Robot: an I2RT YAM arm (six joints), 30 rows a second.
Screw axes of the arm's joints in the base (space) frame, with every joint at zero. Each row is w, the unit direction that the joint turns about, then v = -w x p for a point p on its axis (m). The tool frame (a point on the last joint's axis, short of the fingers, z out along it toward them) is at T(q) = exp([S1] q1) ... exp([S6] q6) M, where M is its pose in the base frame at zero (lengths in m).
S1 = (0, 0, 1, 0.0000, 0.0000, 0.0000)
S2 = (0, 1, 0, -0.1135, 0.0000, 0.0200)
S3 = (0, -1, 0, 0.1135, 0.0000, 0.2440)
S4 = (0, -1, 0, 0.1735, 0.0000, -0.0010)
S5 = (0, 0, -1, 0.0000, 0.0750, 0.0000)
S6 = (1, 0, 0, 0.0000, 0.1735, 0.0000)
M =
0 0 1 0.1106
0 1 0 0.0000
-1 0 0 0.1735
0 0 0 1
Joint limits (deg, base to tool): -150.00..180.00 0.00..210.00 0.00..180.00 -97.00..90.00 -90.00..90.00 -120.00..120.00
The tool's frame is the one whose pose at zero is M.
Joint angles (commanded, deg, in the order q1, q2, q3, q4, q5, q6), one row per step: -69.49 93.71 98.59 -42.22 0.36 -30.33; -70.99 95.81 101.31 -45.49 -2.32 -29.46; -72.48 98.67 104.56 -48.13 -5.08 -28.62; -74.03 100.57 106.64 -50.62 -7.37 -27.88; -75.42 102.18 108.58 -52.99 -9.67 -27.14; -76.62 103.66 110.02 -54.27 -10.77 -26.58; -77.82 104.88 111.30 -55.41 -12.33 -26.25; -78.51 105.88 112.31 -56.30 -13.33 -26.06; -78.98 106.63 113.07 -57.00 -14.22 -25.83; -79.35 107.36 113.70 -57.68 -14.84 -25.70; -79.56 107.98 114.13 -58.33 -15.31 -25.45; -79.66 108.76 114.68 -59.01 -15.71 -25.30; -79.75 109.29 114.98 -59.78 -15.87 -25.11; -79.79 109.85 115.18 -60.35 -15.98 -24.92
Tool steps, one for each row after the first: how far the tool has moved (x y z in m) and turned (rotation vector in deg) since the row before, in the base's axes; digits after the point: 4 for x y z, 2 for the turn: -0.0056 -0.0079 -0.0022 3.30 -1.31 0.05; -0.0046 -0.0117 -0.0032 2.95 -1.60 0.04; -0.0070 -0.0077 -0.0038 2.90 -1.33 -0.39; -0.0066 -0.0059 -0.0027 2.64 -1.51 -0.30; -0.0061 -0.0066 -0.0033 1.66 -0.80 -0.86; -0.0063 -0.0054 -0.0024 1.42 -1.09 -0.41; -0.0034 -0.0040 -0.0022 1.08 -0.67 -0.18; -0.0022 -0.0028 -0.0017 0.89 -0.67 -0.07; -0.0018 -0.0026 -0.0023 0.90 -0.40 -0.08; -0.0009 -0.0019 -0.0026 0.98 -0.34 -0.11; 0.0000 -0.0024 -0.0031 1.01 -0.23 0.03; -0.0003 -0.0012 -0.0028 1.08 -0.05 -0.14; 0.0001 -0.0015 -0.0034 1.00 -0.02 -0.13
